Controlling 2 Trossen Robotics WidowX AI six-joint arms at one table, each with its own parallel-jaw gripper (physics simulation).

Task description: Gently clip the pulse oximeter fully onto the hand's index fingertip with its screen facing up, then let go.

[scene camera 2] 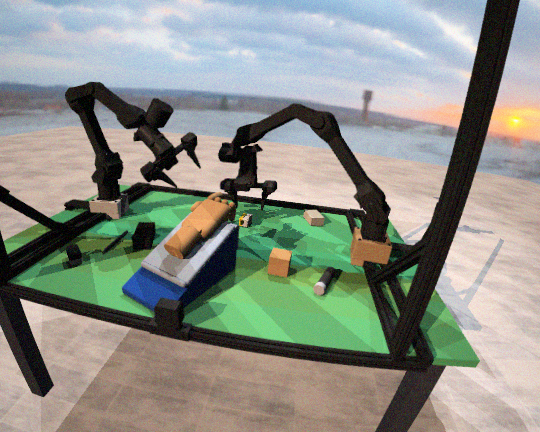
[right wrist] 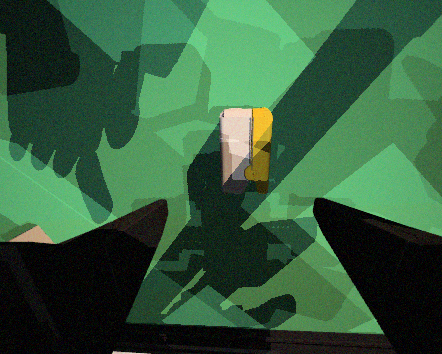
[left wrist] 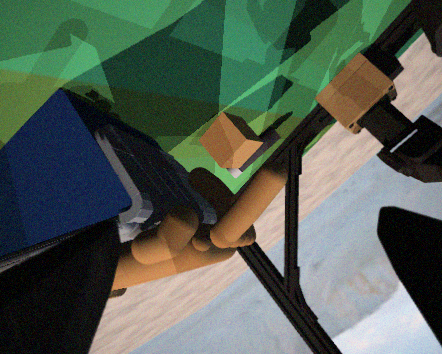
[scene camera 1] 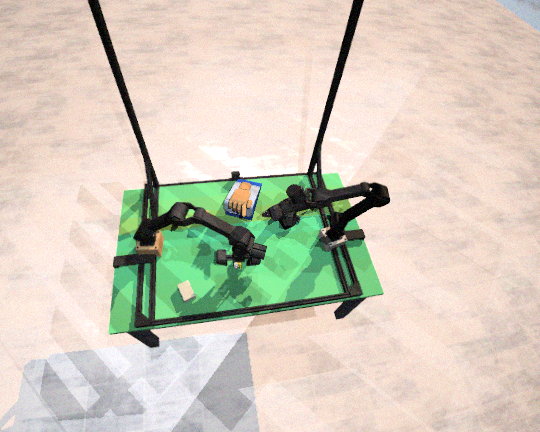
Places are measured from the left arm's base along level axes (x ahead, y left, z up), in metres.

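Where they show: left gripper, fingertip midpoint: (scene camera 2: 188, 177) (left wrist: 249, 227) (scene camera 1: 266, 213); right gripper, fingertip midpoint: (scene camera 2: 249, 209) (right wrist: 240, 205) (scene camera 1: 237, 265); left arm's base, link origin: (scene camera 2: 109, 197) (scene camera 1: 334, 234); right arm's base, link origin: (scene camera 2: 372, 236) (left wrist: 373, 111) (scene camera 1: 148, 239).
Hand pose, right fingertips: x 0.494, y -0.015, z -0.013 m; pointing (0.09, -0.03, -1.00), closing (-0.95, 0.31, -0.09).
Observation:
Each offset is from my right fingertips to the top centre of the thing.
The pulse oximeter {dx -0.011, dy -0.025, dz -0.014 m} (scene camera 1: 237, 265) (scene camera 2: 245, 219) (right wrist: 245, 149), a small white and yellow clip, lies on the green table just past the hand's fingertips. My right gripper (scene camera 1: 241, 256) (scene camera 2: 249, 198) (right wrist: 240, 205) is open and empty, hanging straight above the oximeter with a finger on either side. The orange hand (scene camera 1: 241, 201) (scene camera 2: 201, 220) rests on a grey and blue wedge (scene camera 2: 183, 279) (scene camera 1: 256, 191). Its index finger (left wrist: 245, 207) sticks out in the left wrist view. My left gripper (scene camera 1: 277, 214) (scene camera 2: 183, 173) is open and empty, raised in the air beside the hand.
An orange cube {dx +0.071, dy -0.309, dz +0.004 m} (scene camera 2: 279, 261) (left wrist: 230, 144), a tan block {dx +0.242, dy +0.031, dz -0.016 m} (scene camera 2: 314, 217) (scene camera 1: 186, 291) and a black and white cylinder {dx +0.177, dy -0.369, dz -0.019 m} (scene camera 2: 325, 280) lie on the table. Small black pieces {dx -0.311, dy -0.178, dz -0.011 m} (scene camera 2: 143, 236) stand left of the wedge. Black frame rails (scene camera 1: 243, 309) and tall posts (scene camera 1: 333, 92) border the table.

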